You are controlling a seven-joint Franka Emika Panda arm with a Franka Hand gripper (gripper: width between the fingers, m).
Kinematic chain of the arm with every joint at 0, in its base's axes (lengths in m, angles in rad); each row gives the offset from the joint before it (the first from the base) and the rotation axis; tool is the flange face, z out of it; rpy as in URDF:
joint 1: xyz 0 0 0.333 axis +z
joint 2: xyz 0 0 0 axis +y
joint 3: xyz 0 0 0.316 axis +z
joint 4: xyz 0.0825 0 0 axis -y
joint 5: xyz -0.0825 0 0.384 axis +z
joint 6: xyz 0 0 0 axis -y
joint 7: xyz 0.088 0 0 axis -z
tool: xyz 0 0 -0.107 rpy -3.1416 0 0
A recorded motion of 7 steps. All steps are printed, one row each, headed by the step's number.
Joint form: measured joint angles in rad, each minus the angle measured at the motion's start. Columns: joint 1, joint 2, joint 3, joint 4, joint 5, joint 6, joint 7.
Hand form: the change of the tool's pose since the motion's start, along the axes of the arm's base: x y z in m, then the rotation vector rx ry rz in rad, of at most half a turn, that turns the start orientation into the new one. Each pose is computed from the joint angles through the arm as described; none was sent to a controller.
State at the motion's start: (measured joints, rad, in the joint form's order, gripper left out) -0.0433 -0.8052 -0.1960 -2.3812 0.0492 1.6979 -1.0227
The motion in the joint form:
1: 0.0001 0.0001 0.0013 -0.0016 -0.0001 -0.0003 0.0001
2: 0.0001 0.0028 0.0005 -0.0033 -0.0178 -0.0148 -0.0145
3: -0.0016 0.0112 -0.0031 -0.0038 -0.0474 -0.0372 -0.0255
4: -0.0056 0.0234 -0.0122 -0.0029 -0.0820 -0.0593 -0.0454
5: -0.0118 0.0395 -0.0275 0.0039 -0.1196 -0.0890 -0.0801
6: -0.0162 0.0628 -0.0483 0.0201 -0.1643 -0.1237 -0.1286
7: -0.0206 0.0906 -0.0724 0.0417 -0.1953 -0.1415 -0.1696
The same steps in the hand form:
1: 0.0001 0.0007 -0.0008 -0.0007 0.0020 0.0012
2: -0.0009 -0.0007 -0.0042 -0.0165 0.0212 0.0181
3: -0.0019 -0.0048 -0.0098 -0.0395 0.0556 0.0291
4: -0.0028 -0.0124 -0.0161 -0.0636 0.0923 0.0424
5: -0.0046 -0.0237 -0.0218 -0.0852 0.1341 0.0638
6: -0.0058 -0.0381 -0.0261 -0.1087 0.1803 0.0953
7: -0.0047 -0.0536 -0.0281 -0.1198 0.2084 0.1135

